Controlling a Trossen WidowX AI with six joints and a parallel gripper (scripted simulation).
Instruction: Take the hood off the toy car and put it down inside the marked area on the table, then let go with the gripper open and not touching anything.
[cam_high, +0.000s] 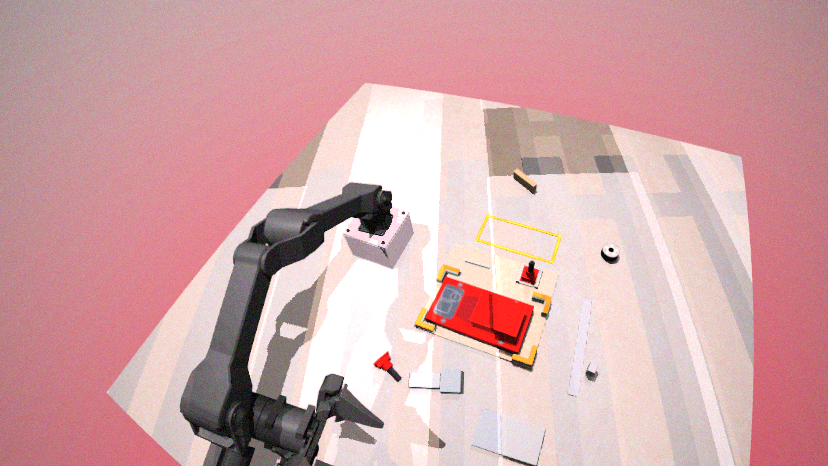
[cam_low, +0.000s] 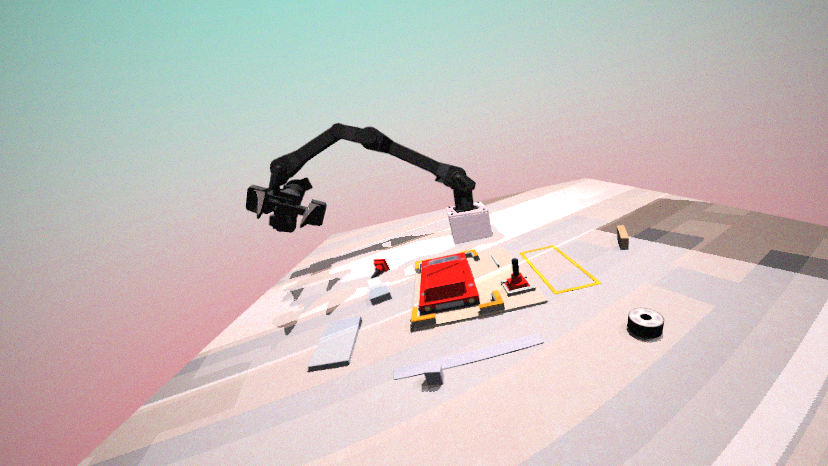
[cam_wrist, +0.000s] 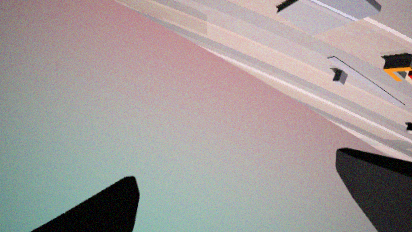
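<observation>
My gripper tip is now 32 cm to the right of the red hood, 17 cm above it and 9 cm short of it. The rest, counted from my gripper tip: wooden block 72 cm to the left, 20 cm below, 8 cm ahead.
</observation>
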